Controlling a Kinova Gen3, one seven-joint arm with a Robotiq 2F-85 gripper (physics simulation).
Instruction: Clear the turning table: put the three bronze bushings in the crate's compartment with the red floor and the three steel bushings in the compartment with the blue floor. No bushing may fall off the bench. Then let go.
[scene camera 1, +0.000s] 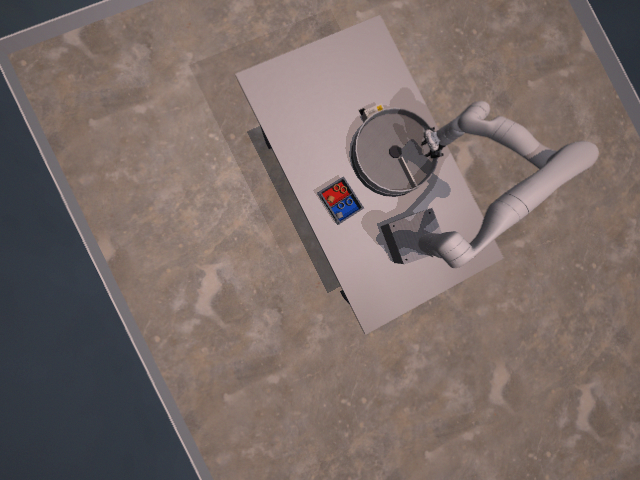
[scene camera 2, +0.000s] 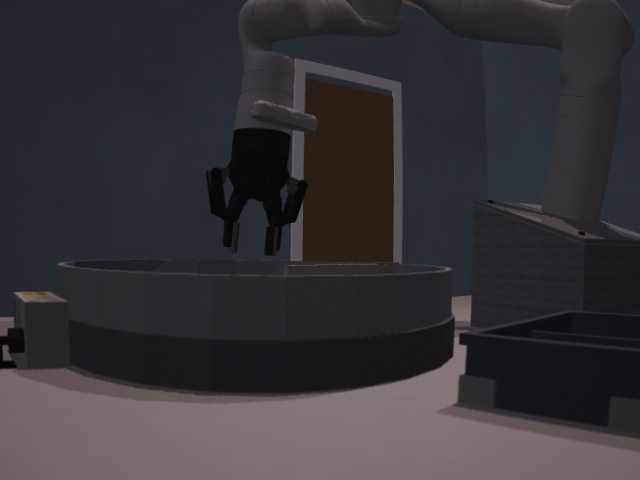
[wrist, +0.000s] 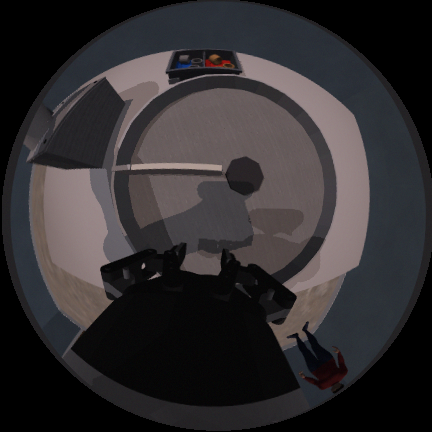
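Where they show: gripper, fingertip midpoint: (scene camera 1: 424, 150) (scene camera 2: 250, 254) (wrist: 203, 252); arm's base, origin of the base link: (scene camera 1: 429, 243) (scene camera 2: 569, 215).
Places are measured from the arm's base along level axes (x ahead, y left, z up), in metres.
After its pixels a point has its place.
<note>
The crate (scene camera 1: 350, 215) {x 0.273, y 0.242, z -0.108 m} (scene camera 2: 542, 377) {x 0.451, y 0.251, z -0.132 m} stands beside the turning table (scene camera 1: 377, 144) {x 0.535, y -0.042, z -0.105 m} (scene camera 2: 248, 304) {x 0.566, y 0.075, z -0.092 m} (wrist: 280, 130) {x 0.539, y 0.001, z -0.105 m}. In its red compartment two bronze bushings (scene camera 1: 337, 187) {x 0.428, y 0.226, z -0.137 m} (scene camera 1: 343, 190) {x 0.400, y 0.219, z -0.129 m} stand as rings and a third bronze bushing (scene camera 1: 331, 198) {x 0.390, y 0.287, z -0.120 m} (wrist: 215, 59) {x 0.392, y 0.299, z -0.144 m} lies on its side. In its blue compartment two steel bushings (scene camera 1: 341, 205) {x 0.342, y 0.247, z -0.134 m} (scene camera 1: 349, 202) {x 0.327, y 0.212, z -0.143 m} show as rings and a third steel bushing (scene camera 1: 339, 214) {x 0.302, y 0.286, z -0.120 m} (wrist: 184, 58) {x 0.302, y 0.271, z -0.127 m} lies on its side. No bushing shows on the turning table's visible surface. My gripper (scene camera 1: 432, 144) {x 0.402, y -0.222, z -0.061 m} (scene camera 2: 252, 253) {x 0.402, y -0.222, z -0.061 m} (wrist: 203, 252) {x 0.402, y -0.222, z -0.061 m} is open and empty, above the turning table near its rim. The crate's inside is hidden in scene camera 2.
A pale bar (scene camera 1: 407, 171) {x 0.345, y -0.104, z -0.077 m} (wrist: 175, 167) {x 0.359, y -0.111, z -0.071 m} runs from the dark hub (scene camera 1: 395, 151) {x 0.463, y -0.106, z -0.097 m} (wrist: 244, 175) {x 0.461, y -0.109, z -0.097 m} to the turning table's rim. A small box with a yellow label (scene camera 1: 373, 110) {x 0.699, y -0.100, z -0.100 m} (scene camera 2: 43, 330) {x 0.699, y -0.055, z -0.125 m} stands beside the rim. The robot's pedestal (scene camera 2: 527, 268) {x 0.149, y 0.025, z -0.075 m} (wrist: 87, 130) {x 0.145, y -0.015, z -0.077 m} stands near the crate. A person (wrist: 325, 370) is beyond the bench.
</note>
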